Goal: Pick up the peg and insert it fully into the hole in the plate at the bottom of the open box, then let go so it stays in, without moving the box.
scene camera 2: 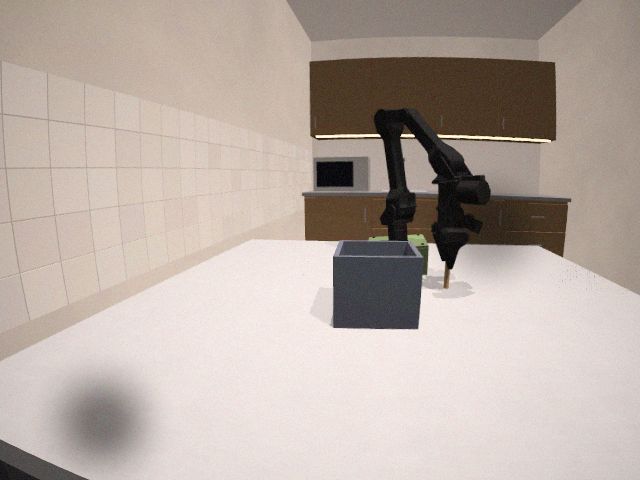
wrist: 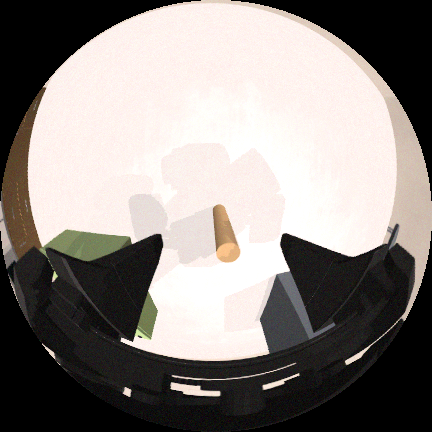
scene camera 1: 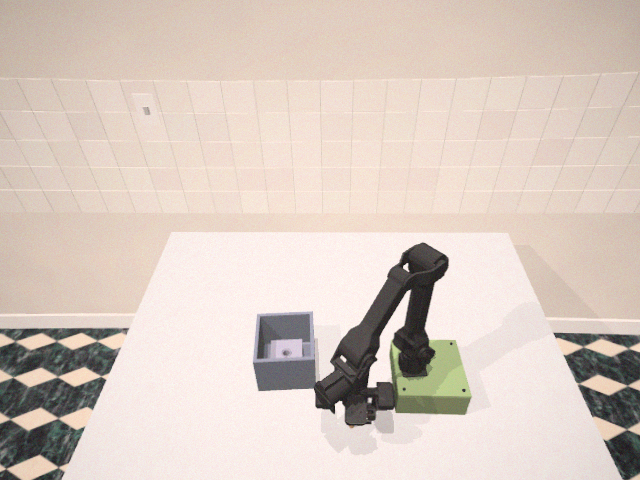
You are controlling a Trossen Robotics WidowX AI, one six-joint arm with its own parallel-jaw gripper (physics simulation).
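Where they show: gripper, fingertip midpoint: (scene camera 2: 446,265) (wrist: 223,240); arm's base at its link origin: (scene camera 1: 412,366).
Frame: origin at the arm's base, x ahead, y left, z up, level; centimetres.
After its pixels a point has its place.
The orange-brown peg (scene camera 1: 351,426) @(x 17.5, y 11.3, z -7.4 cm) (scene camera 2: 446,277) @(x 18.0, y 10.5, z -5.2 cm) (wrist: 224,231) @(x 17.4, y 11.4, z -1.6 cm) stands upright on the table; the gripper hides most of it in scene camera 1. My gripper (scene camera 2: 450,266) @(x 17.3, y 10.5, z -2.1 cm) (wrist: 223,240) @(x 17.3, y 10.5, z -2.1 cm) is open and points down over the peg. In the wrist view the peg's top end shows between the spread fingers, slightly right of the middle; in scene camera 2 the fingertips overlap the peg's upper part. The open blue-grey box (scene camera 1: 285,375) @(x 33.9, y -0.6, z -1.1 cm) (scene camera 2: 376,292) @(x 41.7, y -9.0, z -1.0 cm) (wrist: 284,316) @(x 25.9, y -3.9, z -1.7 cm) stands apart from the peg. Its pale plate (scene camera 1: 278,345) @(x 36.0, y -11.3, z -2.4 cm) with a round hole (scene camera 1: 286,352) @(x 33.8, y -9.5, z -3.5 cm) shows inside in scene camera 1.
A green block (scene camera 1: 448,379) @(x -8.2, y 4.6, z 0.4 cm) (scene camera 2: 424,256) @(x 5.4, y 7.1, z -2.7 cm) (wrist: 100,246) @(x 2.5, y 8.5, z -4.8 cm) stands under the arm's base, to the right of the gripper in scene camera 1. The box is to the gripper's left there, with its walls rising above the plate. The white table (scene camera 1: 217,279) @(x 57.9, y -45.0, z -8.2 cm) (scene camera 2: 248,382) @(x 61.1, y -27.4, z -8.2 cm) carries them.
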